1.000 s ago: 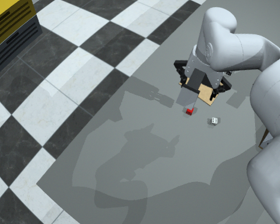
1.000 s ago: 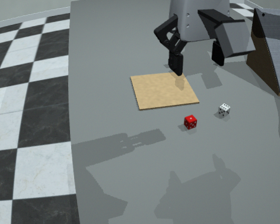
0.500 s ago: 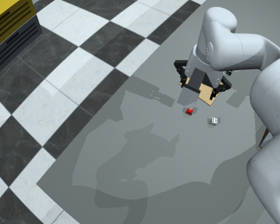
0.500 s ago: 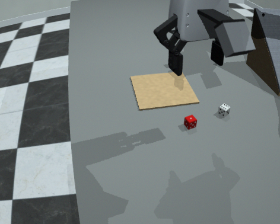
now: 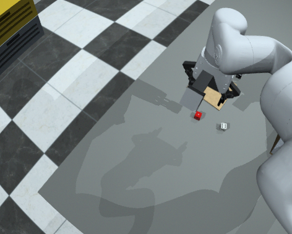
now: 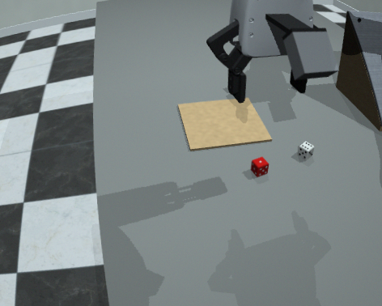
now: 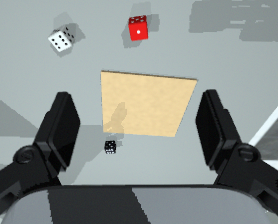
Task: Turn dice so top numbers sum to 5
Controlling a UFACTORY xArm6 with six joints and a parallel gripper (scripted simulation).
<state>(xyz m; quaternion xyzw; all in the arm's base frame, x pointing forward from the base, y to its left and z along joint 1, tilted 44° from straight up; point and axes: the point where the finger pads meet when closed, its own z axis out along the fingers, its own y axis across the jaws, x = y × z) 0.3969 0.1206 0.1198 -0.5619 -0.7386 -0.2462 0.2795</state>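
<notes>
Right now my hand is 14 cm above the red die. Also, from my hand: white die 14 cm below, 9 cm behind, 3 cm to the right; tan mat 15 cm below, 14 cm to the right, 4 cm ahead; black die 26 cm to the right, 14 cm below, 1 cm behind.
</notes>
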